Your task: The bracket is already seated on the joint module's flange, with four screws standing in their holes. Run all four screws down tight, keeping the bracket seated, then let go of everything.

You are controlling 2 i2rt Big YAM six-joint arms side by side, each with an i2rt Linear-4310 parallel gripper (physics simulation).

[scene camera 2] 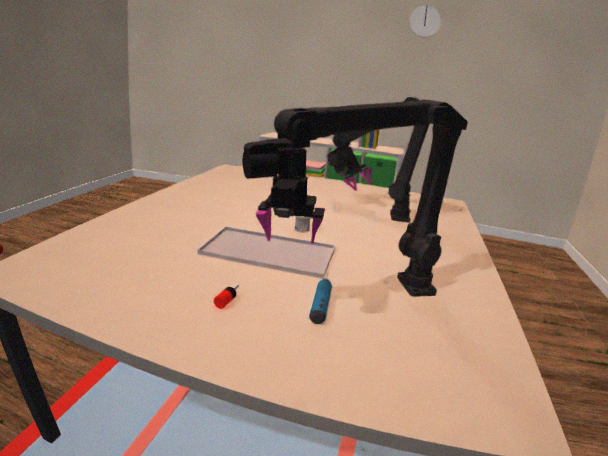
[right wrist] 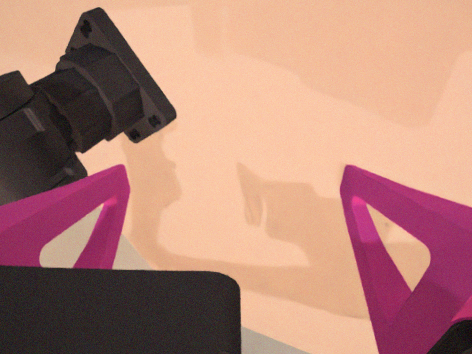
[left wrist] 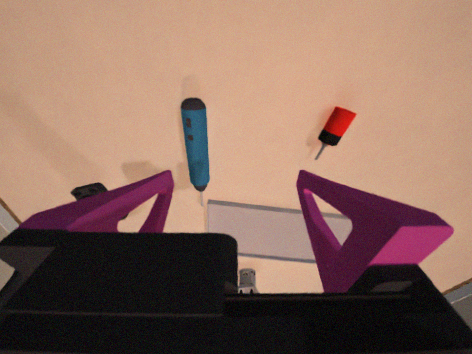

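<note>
The grey joint module stands behind the tray, partly hidden by my left gripper's parts in both views; the bracket and screws cannot be made out clearly. A blue electric screwdriver lies on the table, its thin bit towards the tray. A short red-and-black screwdriver lies apart from it. My left gripper is open and empty, above the tray's back edge and close to the module in the picture. My right gripper is open and empty, raised over the far part of the table.
A shallow grey tray lies between the module and the screwdrivers. A black arm base stands at the right in the scene view. Green bins stand on a shelf unit beyond the table.
</note>
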